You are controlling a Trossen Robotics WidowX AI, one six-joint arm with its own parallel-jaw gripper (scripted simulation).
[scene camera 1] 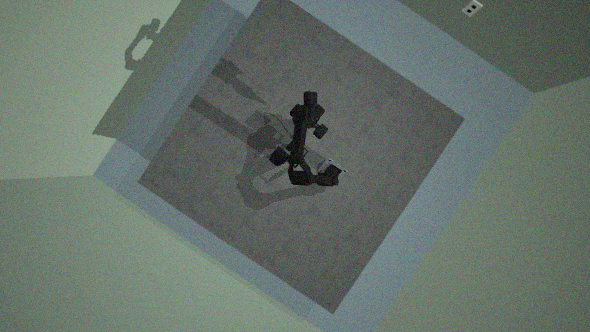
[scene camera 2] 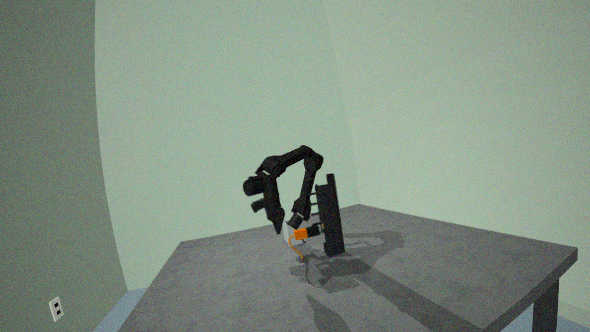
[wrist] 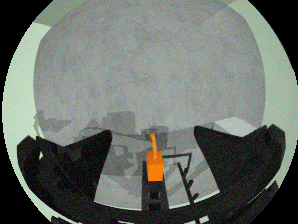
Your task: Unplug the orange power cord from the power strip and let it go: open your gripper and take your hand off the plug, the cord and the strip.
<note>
My gripper (scene camera 2: 277,231) is open and holds nothing.
My gripper shows as well in the wrist view (wrist: 153,133).
</note>
